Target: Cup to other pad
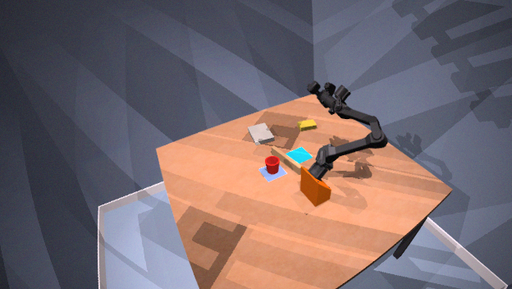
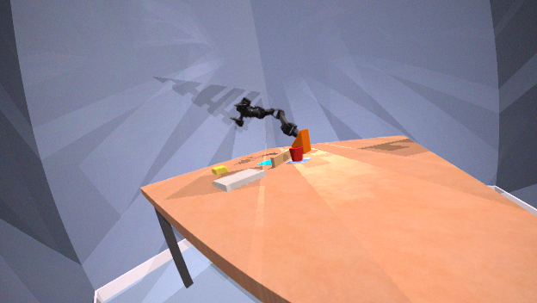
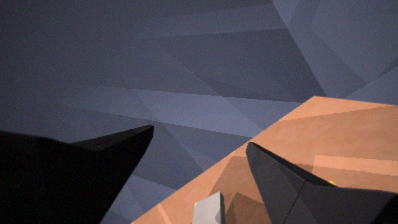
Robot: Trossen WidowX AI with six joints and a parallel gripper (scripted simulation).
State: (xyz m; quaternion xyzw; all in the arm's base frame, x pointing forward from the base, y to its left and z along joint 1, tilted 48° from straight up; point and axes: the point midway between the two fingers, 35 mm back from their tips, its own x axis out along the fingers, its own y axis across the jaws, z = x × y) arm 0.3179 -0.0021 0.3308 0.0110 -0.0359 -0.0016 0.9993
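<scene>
The red cup lies 110 mm behind my gripper tip, 330 mm to the left of it and 310 mm below it. Round my gripper tip: small yellow block (130 mm ahead, 60 mm to the right, 330 mm below); cyan pad (80 mm behind, 140 mm to the left, 350 mm below); wooden bar (90 mm behind, 240 mm to the left, 330 mm below).
</scene>
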